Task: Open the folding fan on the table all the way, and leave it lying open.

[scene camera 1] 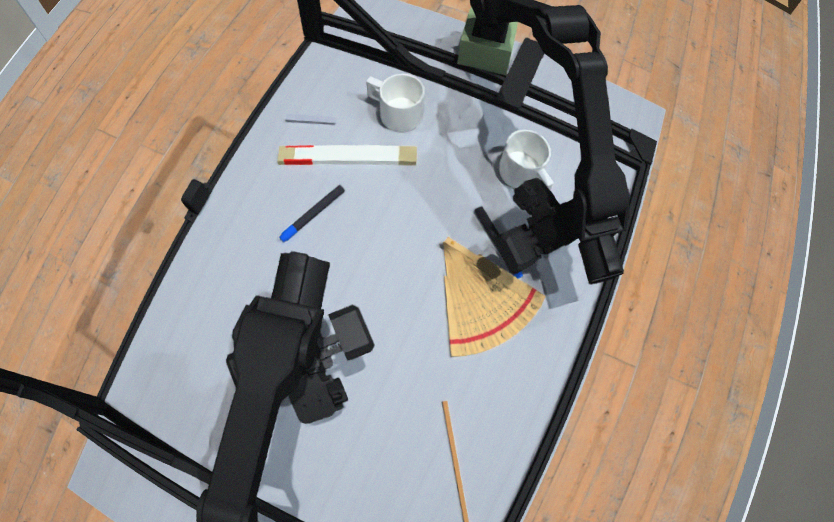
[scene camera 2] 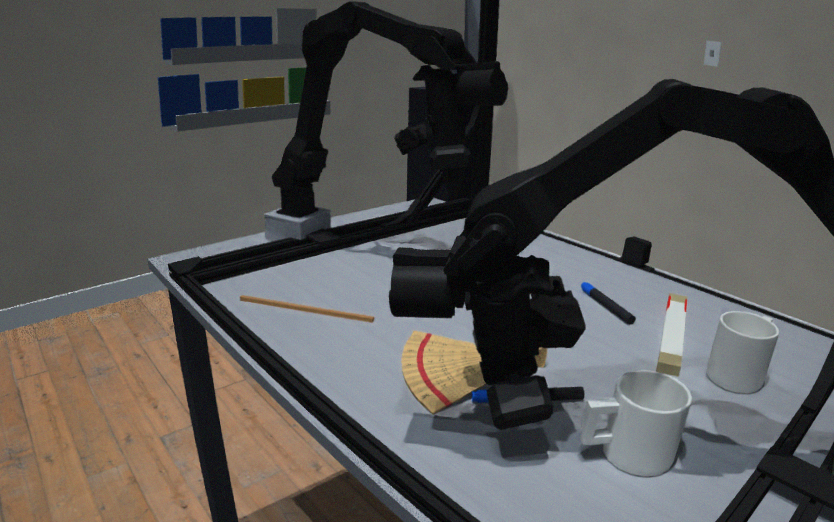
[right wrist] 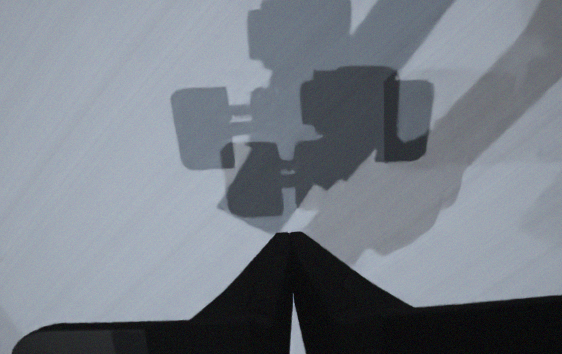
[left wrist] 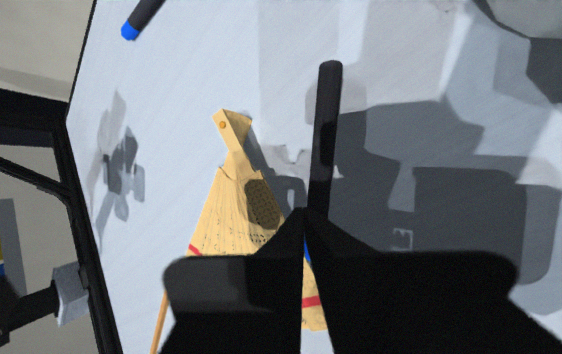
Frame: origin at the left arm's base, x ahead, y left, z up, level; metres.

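Where they show: left gripper, fingertip midpoint: point(scene camera 2: 506, 378) point(left wrist: 302, 213); right gripper, fingertip midpoint: point(scene camera 2: 453, 198) point(right wrist: 289, 245); left arm's base, link origin: point(scene camera 1: 490, 28); right arm's base, link origin: point(scene camera 2: 297, 211) point(left wrist: 55, 297).
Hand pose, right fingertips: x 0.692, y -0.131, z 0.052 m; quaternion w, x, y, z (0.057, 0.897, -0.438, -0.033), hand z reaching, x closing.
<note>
Each offset is from my right fingertips to the top centre of the thing. "spot": to the spot under its first point.
The folding fan {dx -0.202, dy +0.247, dz -0.116 m} point(scene camera 1: 486, 313) point(scene camera 2: 448, 366) point(left wrist: 220, 225) lies on the table, spread as a wedge of roughly 60 degrees, its red stripe along the wide end. A black marker with a blue cap {dx -0.292, dy +0.232, dz -0.135 m} point(scene camera 1: 485, 222) point(scene camera 2: 567, 393) point(left wrist: 330, 95) lies beside its edge, partly under my left gripper. My left gripper point(scene camera 2: 520, 401) point(left wrist: 302, 213) is shut and empty, above the marker and the fan's edge. It hides part of the fan in the left wrist view. My right gripper point(scene camera 2: 451, 153) point(right wrist: 289, 245) is shut and empty, raised well apart from the fan.
Two white mugs {spot: dx -0.527, dy -0.002, dz -0.143 m} point(scene camera 1: 401, 101) {spot: dx -0.472, dy +0.248, dz -0.143 m} point(scene camera 1: 525, 156) stand near the left arm. A white box with tan ends {dx -0.387, dy -0.067, dz -0.135 m} point(scene camera 1: 347, 154), a thin grey rod {dx -0.448, dy -0.159, dz -0.141 m} point(scene camera 1: 310, 120), a second blue-tipped marker {dx -0.261, dy -0.091, dz -0.135 m} point(scene camera 1: 312, 212) and a wooden stick {dx +0.099, dy +0.254, dz -0.144 m} point(scene camera 1: 455, 461) lie about. Black rails point(scene camera 1: 563, 403) edge the table.
</note>
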